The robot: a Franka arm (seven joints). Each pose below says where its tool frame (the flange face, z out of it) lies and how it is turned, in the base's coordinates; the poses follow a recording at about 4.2 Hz.
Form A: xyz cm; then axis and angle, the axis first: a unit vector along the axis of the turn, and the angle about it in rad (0 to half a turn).
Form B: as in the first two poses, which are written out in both.
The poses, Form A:
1: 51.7 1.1 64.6 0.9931 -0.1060 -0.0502 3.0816
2: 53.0 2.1 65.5 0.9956 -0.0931 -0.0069 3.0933
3: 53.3 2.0 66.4 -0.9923 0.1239 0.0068 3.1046
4: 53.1 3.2 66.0 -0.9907 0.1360 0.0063 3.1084
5: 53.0 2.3 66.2 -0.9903 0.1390 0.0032 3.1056
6: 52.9 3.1 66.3 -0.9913 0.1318 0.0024 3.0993
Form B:
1: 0.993 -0.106 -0.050 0.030 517 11 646
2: 0.995 -0.093 -0.007 0.024 530 21 655
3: -0.992 0.124 0.007 0.018 533 20 664
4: -0.991 0.136 0.006 0.017 531 32 660
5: -0.990 0.139 0.003 0.018 530 23 662
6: -0.991 0.132 0.002 0.021 529 31 663
